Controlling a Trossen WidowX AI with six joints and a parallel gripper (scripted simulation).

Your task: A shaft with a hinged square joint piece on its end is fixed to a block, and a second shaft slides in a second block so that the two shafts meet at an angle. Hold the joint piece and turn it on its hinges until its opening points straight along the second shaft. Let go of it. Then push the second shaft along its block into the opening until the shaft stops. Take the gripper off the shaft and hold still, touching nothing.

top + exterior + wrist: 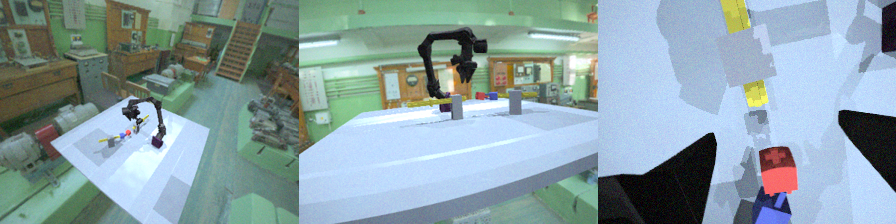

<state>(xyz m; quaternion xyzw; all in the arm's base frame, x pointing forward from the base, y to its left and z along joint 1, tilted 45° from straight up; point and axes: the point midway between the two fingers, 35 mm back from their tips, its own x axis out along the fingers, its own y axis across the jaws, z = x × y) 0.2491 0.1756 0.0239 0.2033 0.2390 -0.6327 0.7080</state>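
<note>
Right now my gripper tip is 1 cm past the red joint piece, 9 cm to the right of it and 7 cm above it.
</note>
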